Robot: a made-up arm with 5 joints.
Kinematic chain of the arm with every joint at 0, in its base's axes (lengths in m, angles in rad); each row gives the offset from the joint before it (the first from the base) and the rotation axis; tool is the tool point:
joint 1: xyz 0 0 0.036 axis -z
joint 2: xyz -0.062 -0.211 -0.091 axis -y
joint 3: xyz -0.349 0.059 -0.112 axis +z
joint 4: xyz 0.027 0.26 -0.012 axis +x
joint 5: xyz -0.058 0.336 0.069 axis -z
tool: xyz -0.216 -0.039 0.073
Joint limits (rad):
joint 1: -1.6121..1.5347
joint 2: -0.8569..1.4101
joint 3: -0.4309..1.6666
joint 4: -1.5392..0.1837
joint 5: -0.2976..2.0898
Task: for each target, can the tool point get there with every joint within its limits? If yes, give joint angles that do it. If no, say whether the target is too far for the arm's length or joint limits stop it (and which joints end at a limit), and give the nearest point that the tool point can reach.
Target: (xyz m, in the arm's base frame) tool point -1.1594 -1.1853 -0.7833
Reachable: no: too far | nearest point -0.8175 -0.8358 -0.5599 | short by 0.537 m
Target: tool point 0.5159 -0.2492 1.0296
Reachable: no: joint limits stop it (at a limit: joint 1, joint 2, joint 3, joint 4) | nearest point 0.4605 -0.6253 0.7659 | short by 0.463 m
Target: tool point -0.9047 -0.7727 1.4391
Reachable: no: too far | nearest point -0.6521 -0.5570 0.8270 | short by 0.696 m
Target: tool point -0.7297 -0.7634 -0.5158
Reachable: yes | joints -0.8145 -0.0940 1.0935 -1.1561 1.2645
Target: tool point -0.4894 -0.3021 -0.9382
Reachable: yes | joints -0.9590 0.6205 0.6495 -1.0097 0.8423
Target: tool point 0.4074 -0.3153 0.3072
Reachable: no: joint limits stop it (at a limit: joint 1, joint 3, joint 4, joint 5) | nearest point 0.4433 -0.5178 0.5808 | short by 0.342 m
